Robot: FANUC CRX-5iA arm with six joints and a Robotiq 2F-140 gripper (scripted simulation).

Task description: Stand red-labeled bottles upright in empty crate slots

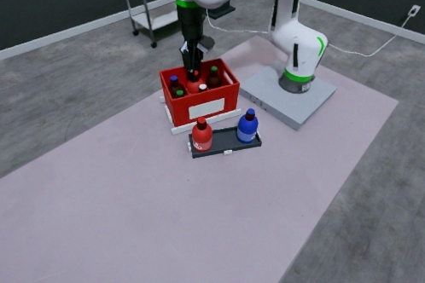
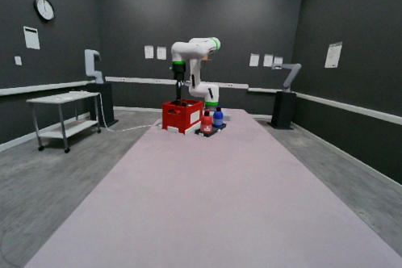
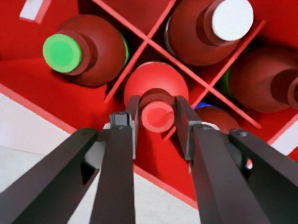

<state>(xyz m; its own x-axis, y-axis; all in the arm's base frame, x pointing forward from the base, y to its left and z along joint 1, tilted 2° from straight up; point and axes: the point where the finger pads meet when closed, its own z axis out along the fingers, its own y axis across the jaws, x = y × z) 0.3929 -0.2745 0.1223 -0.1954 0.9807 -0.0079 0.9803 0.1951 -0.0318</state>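
Right now my hand is 20 mm short of the red crate, 40 mm to the right of it and 80 mm above it. Also, from my hand: blue bottle 300 mm to the left, 80 mm below; then red bottle 160 mm ahead, 200 mm to the left, 80 mm below; then dark tray 80 mm ahead, 250 mm to the left, 150 mm below.
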